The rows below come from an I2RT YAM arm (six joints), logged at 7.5 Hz.
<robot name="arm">
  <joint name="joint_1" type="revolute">
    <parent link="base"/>
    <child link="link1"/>
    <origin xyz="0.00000 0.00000 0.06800" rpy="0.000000 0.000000 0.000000"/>
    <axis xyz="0 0 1"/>
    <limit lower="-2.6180" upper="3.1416"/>
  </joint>
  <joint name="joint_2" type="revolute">
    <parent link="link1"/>
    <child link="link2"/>
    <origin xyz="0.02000 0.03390 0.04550" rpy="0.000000 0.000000 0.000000"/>
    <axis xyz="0 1 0"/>
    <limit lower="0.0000" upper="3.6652"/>
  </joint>
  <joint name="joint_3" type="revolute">
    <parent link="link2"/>
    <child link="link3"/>
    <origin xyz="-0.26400 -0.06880 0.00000" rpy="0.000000 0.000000 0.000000"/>
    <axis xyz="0 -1 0"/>
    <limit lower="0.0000" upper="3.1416"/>
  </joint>
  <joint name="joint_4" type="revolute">
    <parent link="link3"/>
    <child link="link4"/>
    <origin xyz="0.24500 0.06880 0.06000" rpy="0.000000 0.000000 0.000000"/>
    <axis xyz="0 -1 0"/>
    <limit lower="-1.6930" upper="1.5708"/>
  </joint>
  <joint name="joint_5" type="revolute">
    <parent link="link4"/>
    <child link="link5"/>
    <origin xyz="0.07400 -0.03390 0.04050" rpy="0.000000 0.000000 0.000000"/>
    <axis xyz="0 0 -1"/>
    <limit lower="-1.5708" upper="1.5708"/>
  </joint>
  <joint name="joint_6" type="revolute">
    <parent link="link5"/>
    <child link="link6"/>
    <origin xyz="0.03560 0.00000 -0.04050" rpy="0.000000 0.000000 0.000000"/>
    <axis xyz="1 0 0"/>
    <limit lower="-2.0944" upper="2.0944"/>
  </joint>
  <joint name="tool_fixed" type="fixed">
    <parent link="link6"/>
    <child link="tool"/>
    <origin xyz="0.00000 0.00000 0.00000" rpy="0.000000 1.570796 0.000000"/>
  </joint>
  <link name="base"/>
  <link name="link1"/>
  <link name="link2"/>
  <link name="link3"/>
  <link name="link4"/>
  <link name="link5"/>
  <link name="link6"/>
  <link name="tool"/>
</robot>
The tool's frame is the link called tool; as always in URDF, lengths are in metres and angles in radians.
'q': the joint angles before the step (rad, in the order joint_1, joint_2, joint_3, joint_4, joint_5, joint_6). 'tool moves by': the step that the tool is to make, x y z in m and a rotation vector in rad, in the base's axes. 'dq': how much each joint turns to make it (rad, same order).
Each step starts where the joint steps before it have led.
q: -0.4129 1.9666 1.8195 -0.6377 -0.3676 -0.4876
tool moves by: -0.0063 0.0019 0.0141 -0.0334 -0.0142 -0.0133
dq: 0.0003 -0.0304 0.0078 -0.0148 0.0271 -0.0089
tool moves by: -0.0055 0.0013 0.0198 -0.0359 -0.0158 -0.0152
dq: -0.0001 -0.0203 0.0445 -0.0390 0.0292 -0.0097
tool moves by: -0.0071 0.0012 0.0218 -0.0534 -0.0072 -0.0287
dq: 0.0001 -0.0185 0.0574 -0.0525 0.0520 -0.0161
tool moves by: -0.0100 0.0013 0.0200 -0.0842 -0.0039 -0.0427
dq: 0.0000 -0.0296 0.0346 -0.0337 0.0813 -0.0313
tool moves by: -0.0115 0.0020 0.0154 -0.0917 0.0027 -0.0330
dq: 0.0000 -0.0378 0.0068 -0.0167 0.0786 -0.0468
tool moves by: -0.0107 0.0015 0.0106 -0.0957 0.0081 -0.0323
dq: -0.0002 -0.0388 -0.0137 0.0028 0.0801 -0.0538
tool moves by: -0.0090 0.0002 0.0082 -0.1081 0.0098 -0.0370
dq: -0.0007 -0.0355 -0.0225 0.0230 0.0886 -0.0638
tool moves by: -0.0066 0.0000 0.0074 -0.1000 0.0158 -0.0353
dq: 0.0008 -0.0242 -0.0106 0.0191 0.0835 -0.0630
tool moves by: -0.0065 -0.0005 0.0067 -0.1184 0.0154 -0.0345
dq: 0.0000 -0.0294 -0.0268 0.0470 0.0880 -0.0828
